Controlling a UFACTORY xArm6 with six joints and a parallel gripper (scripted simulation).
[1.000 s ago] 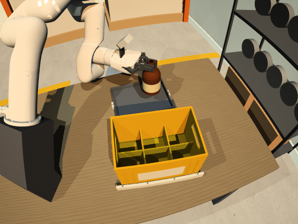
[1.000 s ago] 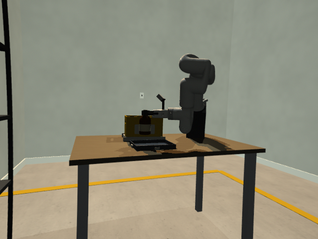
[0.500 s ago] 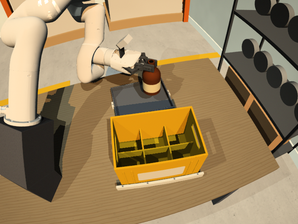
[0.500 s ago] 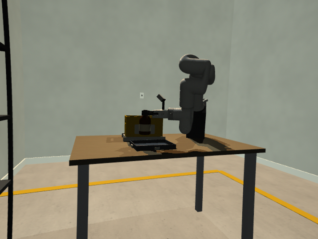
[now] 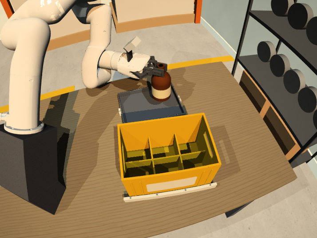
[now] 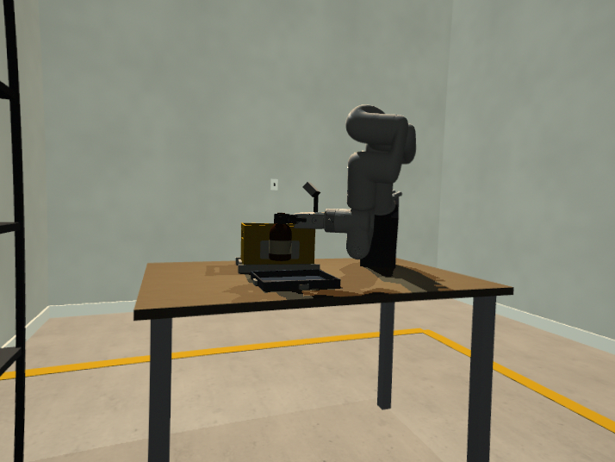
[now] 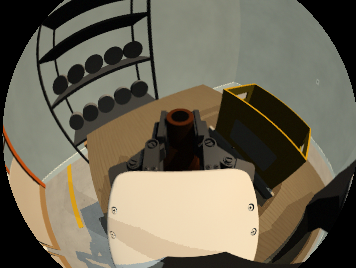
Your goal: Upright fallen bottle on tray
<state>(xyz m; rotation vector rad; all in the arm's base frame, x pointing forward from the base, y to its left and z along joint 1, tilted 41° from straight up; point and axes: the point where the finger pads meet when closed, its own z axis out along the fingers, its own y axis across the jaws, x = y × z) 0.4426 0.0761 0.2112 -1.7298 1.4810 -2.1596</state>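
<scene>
The brown bottle is 6 cm below my hand. Also, from my hand: dark grey tray (20 cm below, 4 cm behind, 2 cm to the left); then yellow crate (28 cm to the right, 13 cm below, 5 cm behind).
</scene>
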